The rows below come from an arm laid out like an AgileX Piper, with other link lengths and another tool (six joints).
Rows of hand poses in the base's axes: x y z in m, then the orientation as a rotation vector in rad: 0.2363 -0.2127 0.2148 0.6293 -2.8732 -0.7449; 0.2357 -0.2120 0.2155 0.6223 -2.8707 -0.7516; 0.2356 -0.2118 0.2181 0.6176 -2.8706 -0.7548; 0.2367 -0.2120 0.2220 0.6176 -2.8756 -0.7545; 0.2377 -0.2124 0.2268 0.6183 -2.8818 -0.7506; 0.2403 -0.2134 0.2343 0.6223 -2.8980 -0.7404; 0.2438 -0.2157 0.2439 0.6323 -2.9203 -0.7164; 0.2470 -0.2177 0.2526 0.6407 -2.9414 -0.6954; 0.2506 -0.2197 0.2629 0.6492 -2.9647 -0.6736; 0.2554 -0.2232 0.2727 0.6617 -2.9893 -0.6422; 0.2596 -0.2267 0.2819 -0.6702 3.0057 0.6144; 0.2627 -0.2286 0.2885 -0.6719 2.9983 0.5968; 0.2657 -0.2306 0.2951 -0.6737 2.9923 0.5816
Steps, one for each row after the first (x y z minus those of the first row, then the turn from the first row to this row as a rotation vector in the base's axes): -0.0006 0.0007 0.0007 0.0039 0.0041 -0.0037; -0.0007 0.0009 0.0033 0.0057 0.0055 -0.0067; 0.0004 0.0007 0.0072 0.0056 0.0011 -0.0085; 0.0014 0.0003 0.0120 0.0032 -0.0044 -0.0099; 0.0040 -0.0007 0.0195 -0.0028 -0.0195 -0.0125; 0.0075 -0.0030 0.0291 -0.0172 -0.0411 -0.0126; 0.0107 -0.0050 0.0378 -0.0296 -0.0615 -0.0136; 0.0143 -0.0070 0.0481 -0.0422 -0.0840 -0.0153; 0.0191 -0.0105 0.0579 -0.0604 -0.1088 -0.0146; 0.0233 -0.0140 0.0671 -0.0761 -0.1278 -0.0142; 0.0264 -0.0159 0.0737 -0.0837 -0.1402 -0.0141; 0.0294 -0.0179 0.0803 -0.0905 -0.1504 -0.0138
